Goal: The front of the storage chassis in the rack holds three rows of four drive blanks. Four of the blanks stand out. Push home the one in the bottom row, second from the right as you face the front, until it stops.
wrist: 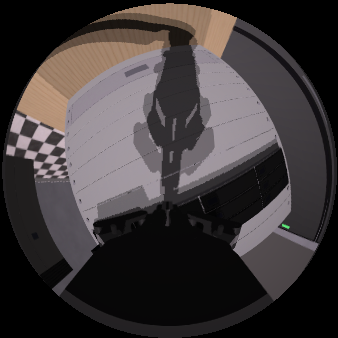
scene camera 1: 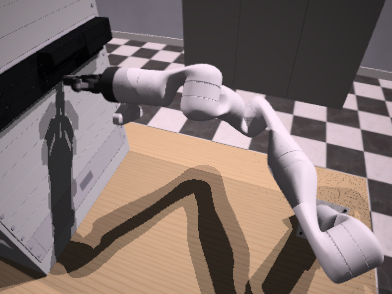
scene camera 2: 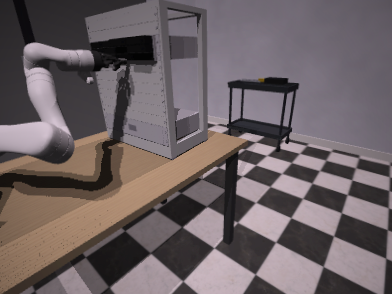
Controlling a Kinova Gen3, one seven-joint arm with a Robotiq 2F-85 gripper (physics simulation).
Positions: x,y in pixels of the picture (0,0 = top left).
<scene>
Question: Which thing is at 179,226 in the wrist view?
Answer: My gripper.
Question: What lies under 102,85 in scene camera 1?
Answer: My gripper.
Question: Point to a grey rack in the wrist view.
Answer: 155,113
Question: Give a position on a grey rack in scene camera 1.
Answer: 67,148
</scene>
